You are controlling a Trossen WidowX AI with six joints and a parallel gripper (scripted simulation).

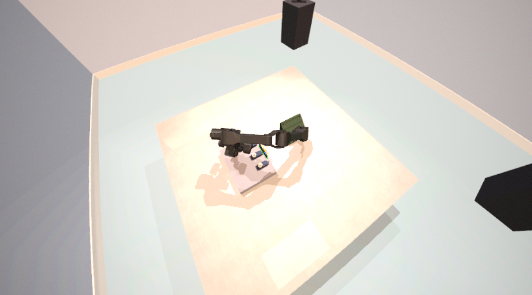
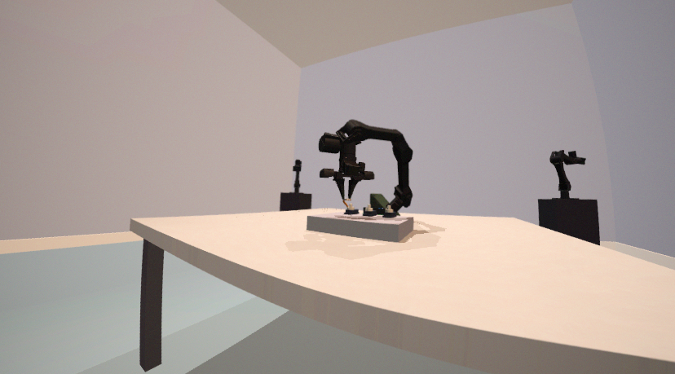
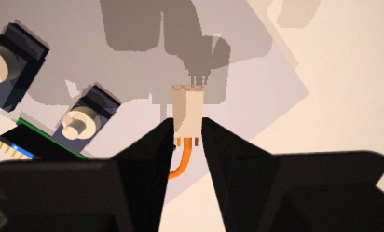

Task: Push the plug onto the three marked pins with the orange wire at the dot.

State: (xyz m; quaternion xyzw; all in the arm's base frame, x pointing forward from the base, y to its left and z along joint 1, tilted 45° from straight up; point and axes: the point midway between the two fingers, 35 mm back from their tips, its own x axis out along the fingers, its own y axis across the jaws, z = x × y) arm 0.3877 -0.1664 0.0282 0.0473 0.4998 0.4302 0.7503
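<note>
My gripper tip is now 130 mm past the blue band, 100 mm to the right of it and 30 mm above it. From my gripper tip the other things lie so: grey holder (20 mm ahead, 50 mm to the left, 80 mm below); white dot (130 mm behind, 100 mm to the left, 30 mm below); black pin header (130 mm behind, 70 mm to the left, 40 mm below).
</note>
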